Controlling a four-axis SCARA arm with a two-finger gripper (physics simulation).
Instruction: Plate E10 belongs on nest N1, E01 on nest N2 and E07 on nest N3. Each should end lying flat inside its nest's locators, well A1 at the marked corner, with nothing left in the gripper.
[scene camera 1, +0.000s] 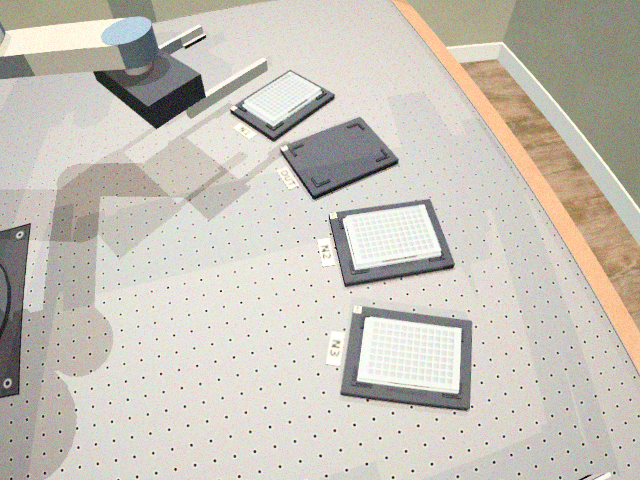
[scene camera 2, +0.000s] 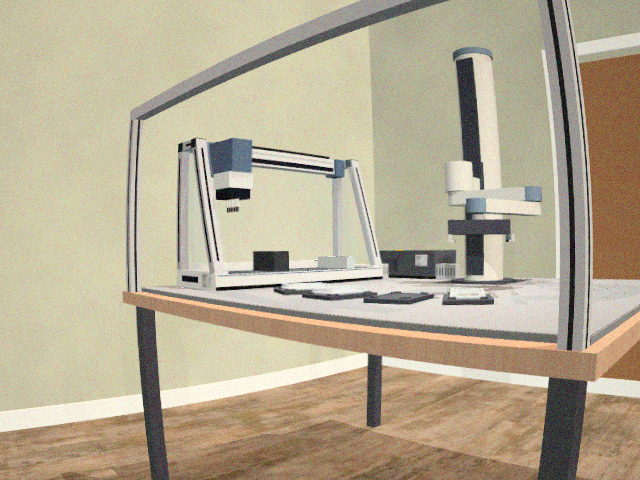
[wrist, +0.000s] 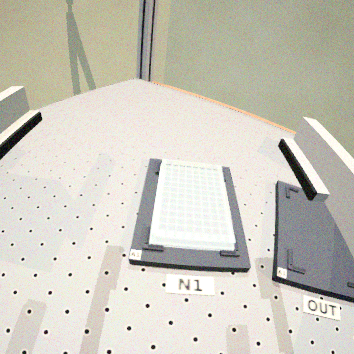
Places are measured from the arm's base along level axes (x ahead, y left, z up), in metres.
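Where they show: gripper, between the fingertips: (scene camera 1: 231, 45) (scene camera 2: 481, 238) (wrist: 159, 110).
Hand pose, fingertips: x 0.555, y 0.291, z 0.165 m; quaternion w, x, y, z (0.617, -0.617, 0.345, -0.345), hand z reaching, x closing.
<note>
After its pixels a point has its place.
A pale gridded plate (scene camera 1: 283, 98) {x 0.634, y 0.283, z 0.038 m} (scene camera 2: 467, 292) {x 0.682, y 0.321, z 0.039 m} (wrist: 192, 207) {x 0.616, y 0.283, z 0.039 m} lies on dark nest N1 (scene camera 1: 272, 132) {x 0.598, y 0.213, z 0.025 m} (scene camera 2: 467, 301) {x 0.705, y 0.335, z 0.021 m} (wrist: 190, 259) {x 0.569, y 0.254, z 0.025 m} and looks flat between its corner locators. A second plate (scene camera 1: 391, 235) {x 0.717, y -0.052, z 0.035 m} (scene camera 2: 343, 289) {x 0.746, y -0.012, z 0.037 m} lies on nest N2 (scene camera 1: 344, 260) {x 0.641, y -0.068, z 0.025 m} (scene camera 2: 330, 297) {x 0.805, y 0.000, z 0.022 m}, and a third plate (scene camera 1: 410, 353) {x 0.679, y -0.226, z 0.037 m} (scene camera 2: 302, 285) {x 0.718, y -0.198, z 0.037 m} lies on nest N3 (scene camera 1: 354, 351) {x 0.614, y -0.199, z 0.025 m}; both look flat. No plate number or well A1 can be read. My gripper (scene camera 1: 231, 51) {x 0.555, y 0.291, z 0.165 m} (scene camera 2: 481, 238) {x 0.555, y 0.291, z 0.165 m} (wrist: 159, 110) {x 0.555, y 0.291, z 0.165 m} is open and empty, raised above the table. In the wrist view its fingers stand wide on either side of N1's line.
The dark OUT nest (scene camera 1: 338, 157) {x 0.691, y 0.123, z 0.025 m} (scene camera 2: 398, 297) {x 0.734, y 0.157, z 0.025 m} (wrist: 320, 240) {x 0.680, y 0.131, z 0.025 m} stands between N1 and N2 and bears no plate. A gantry machine (scene camera 2: 292, 160) {x 0.381, y -0.624, z 0.483 m} stands on the table at the left in scene camera 2. Frame posts (scene camera 2: 566, 180) {x 1.044, y 0.699, z 0.235 m} rise at the table's edge (scene camera 2: 361, 330) {x 1.047, y 0.316, z 0.000 m}.
</note>
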